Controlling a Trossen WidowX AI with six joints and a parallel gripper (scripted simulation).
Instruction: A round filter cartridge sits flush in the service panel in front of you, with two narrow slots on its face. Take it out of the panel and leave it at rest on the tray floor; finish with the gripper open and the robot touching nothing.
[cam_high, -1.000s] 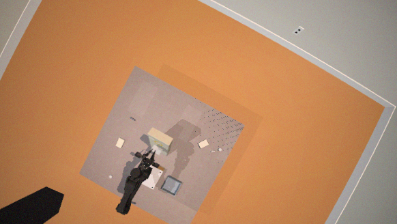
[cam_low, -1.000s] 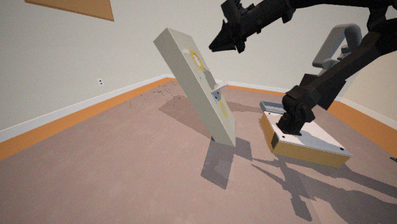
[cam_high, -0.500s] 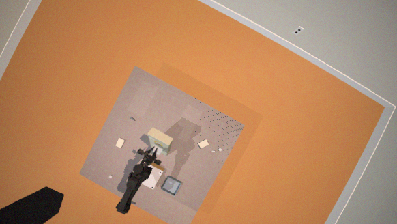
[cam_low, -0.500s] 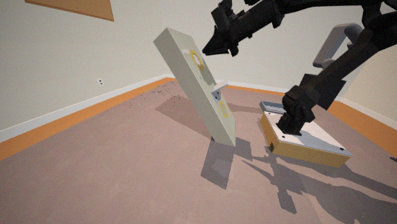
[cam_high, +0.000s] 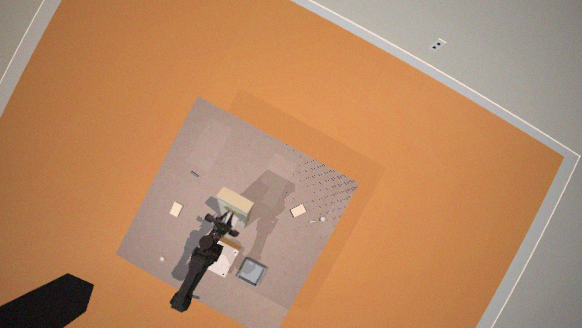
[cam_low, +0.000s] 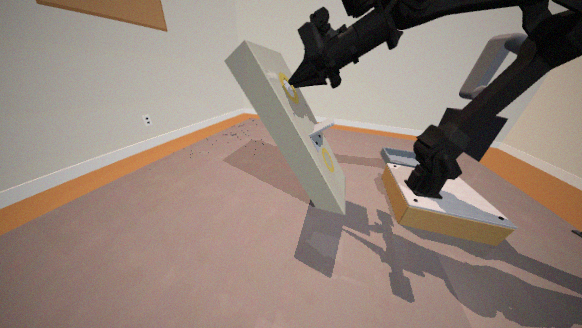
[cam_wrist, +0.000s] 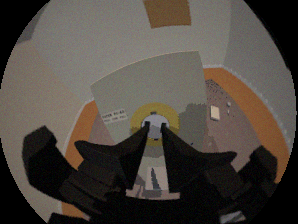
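The round filter cartridge lies 20 mm below my gripper tip and 20 mm ahead of it. The rest, counted from my gripper tip: grey tray: 450 mm behind, 260 mm below, 220 mm to the right; then pale service panel: 90 mm below, 30 mm behind; then small grey bracket: 110 mm below, 80 mm behind, 10 mm to the left.
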